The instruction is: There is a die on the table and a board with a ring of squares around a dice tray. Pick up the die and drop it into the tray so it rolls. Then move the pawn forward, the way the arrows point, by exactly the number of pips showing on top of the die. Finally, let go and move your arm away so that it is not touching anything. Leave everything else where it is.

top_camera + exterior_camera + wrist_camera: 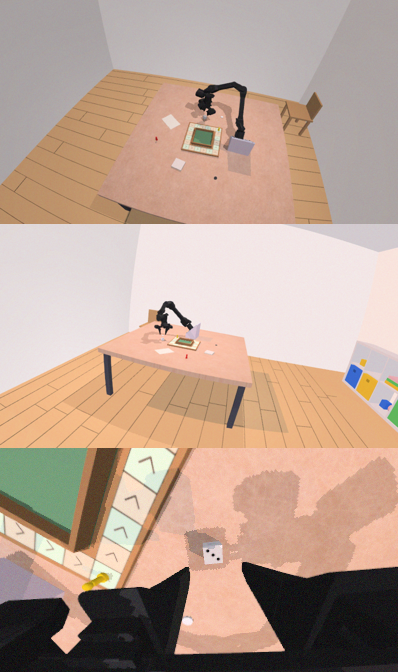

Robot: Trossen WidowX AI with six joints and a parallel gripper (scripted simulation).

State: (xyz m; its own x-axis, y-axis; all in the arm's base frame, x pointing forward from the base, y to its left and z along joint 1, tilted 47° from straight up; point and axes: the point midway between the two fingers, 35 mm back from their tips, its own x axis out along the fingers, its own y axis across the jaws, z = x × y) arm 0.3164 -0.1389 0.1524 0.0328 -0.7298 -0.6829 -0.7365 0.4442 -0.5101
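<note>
Right now my gripper tip is 4 cm above the white die. The rest, counted from my gripper tip: yellow pawn: 15 cm behind, 11 cm to the left, 3 cm below; then small white bit: 14 cm behind, 7 cm to the right, 5 cm below; then green dice tray: 5 cm behind, 23 cm to the left, 5 cm below.
</note>
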